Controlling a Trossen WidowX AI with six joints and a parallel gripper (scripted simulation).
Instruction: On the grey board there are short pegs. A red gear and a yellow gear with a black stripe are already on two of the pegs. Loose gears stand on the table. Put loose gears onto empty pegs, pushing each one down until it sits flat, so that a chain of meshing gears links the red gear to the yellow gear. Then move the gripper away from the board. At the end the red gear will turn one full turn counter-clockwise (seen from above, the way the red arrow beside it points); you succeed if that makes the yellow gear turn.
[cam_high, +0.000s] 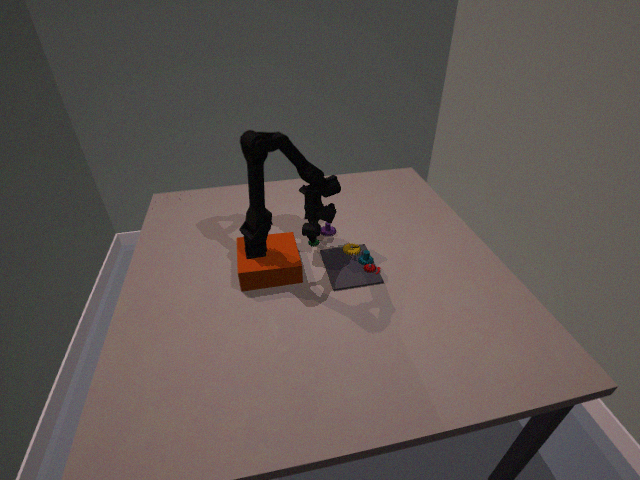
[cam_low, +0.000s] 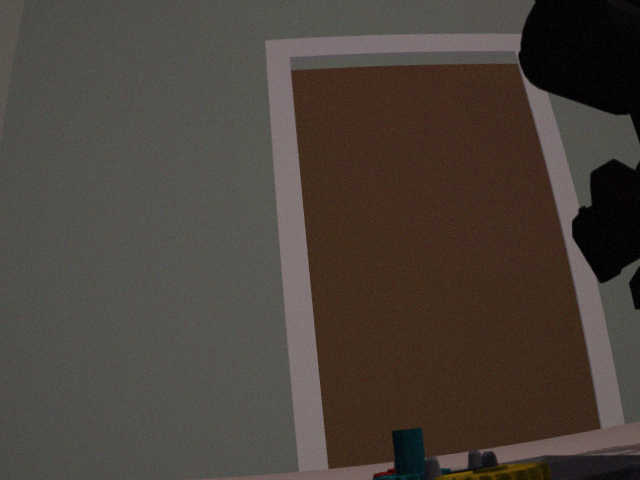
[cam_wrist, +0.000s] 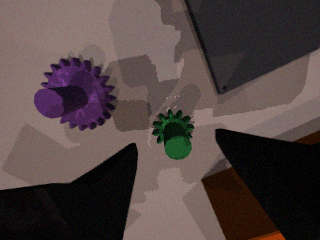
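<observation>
Now: gripper tip 160 mm to the left of the teal gear and 150 mm short of it. The rest, counted from my gripper tip: green gear 10 mm below; then yellow gear 120 mm ahead, 90 mm to the right, 10 mm below; then purple gear 70 mm ahead, 60 mm to the left, 10 mm below.
</observation>
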